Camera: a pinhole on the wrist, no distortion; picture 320 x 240 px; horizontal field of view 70.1 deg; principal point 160.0 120.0 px. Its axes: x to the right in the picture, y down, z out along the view. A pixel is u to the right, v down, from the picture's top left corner.
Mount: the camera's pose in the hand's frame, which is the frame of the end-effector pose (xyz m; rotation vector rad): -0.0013 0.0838 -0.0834 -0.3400 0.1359 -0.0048
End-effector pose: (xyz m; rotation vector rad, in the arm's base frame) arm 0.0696 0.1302 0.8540 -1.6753 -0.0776 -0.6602
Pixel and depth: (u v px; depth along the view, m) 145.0 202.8 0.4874
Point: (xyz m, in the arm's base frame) 0.3808 0.3204 0.4809
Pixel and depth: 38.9 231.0 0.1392
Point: 0.1142 0.1345 0.6520
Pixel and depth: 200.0 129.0 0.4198
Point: 0.3823 0.3083 0.6841
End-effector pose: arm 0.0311 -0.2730 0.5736 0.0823 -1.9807 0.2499
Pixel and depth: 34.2 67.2 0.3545
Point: -0.2000 -0.2188 0.3048
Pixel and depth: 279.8 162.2 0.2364
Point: -0.1613 -0.0919 0.6430
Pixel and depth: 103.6 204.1 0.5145
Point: -0.3321 0.0752 0.3194
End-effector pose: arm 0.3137 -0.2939 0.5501 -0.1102 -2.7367 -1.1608
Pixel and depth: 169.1 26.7 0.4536
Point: 0.1927 0.0346 0.3333
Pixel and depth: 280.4 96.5 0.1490
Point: 0.2277 -0.1763 0.6156
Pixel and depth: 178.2 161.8 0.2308
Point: 0.2796 -0.0718 0.6209
